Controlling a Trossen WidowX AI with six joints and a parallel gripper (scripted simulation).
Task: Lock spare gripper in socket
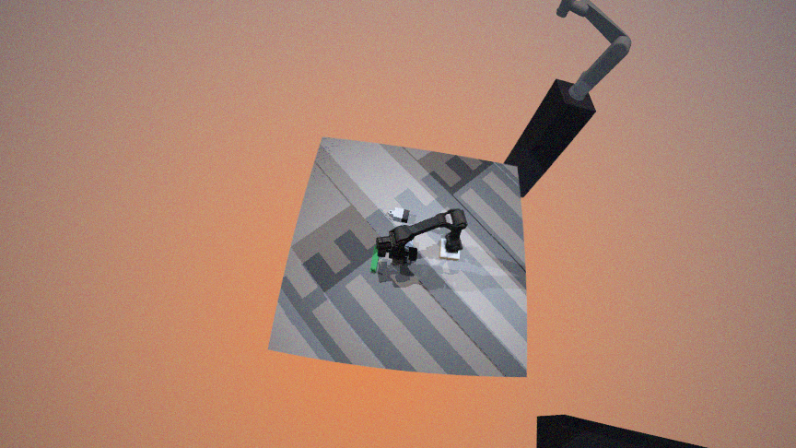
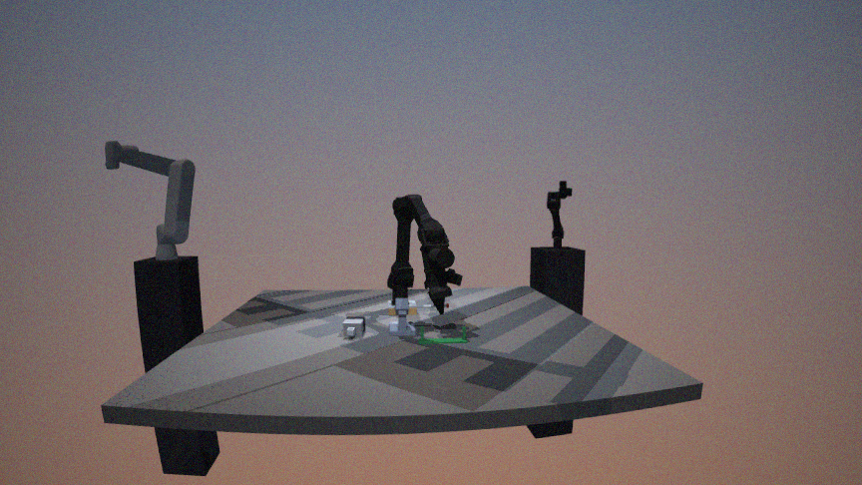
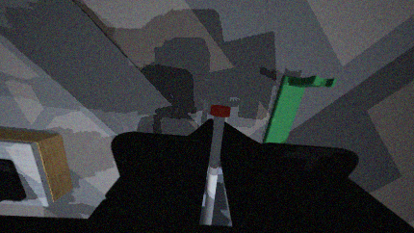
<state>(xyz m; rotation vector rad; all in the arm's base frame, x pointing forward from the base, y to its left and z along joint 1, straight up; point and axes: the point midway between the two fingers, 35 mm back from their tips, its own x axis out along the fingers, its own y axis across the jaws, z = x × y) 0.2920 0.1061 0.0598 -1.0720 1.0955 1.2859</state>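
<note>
Right now the green bracket is 100 mm ahead of my gripper tip, 30 mm below it and 10 mm to the right of it. From my gripper tip the other things lie so: spare gripper 270 mm to the right, 40 mm below, 10 mm ahead; socket 120 mm to the right, 10 mm below, 10 mm behind.
</note>
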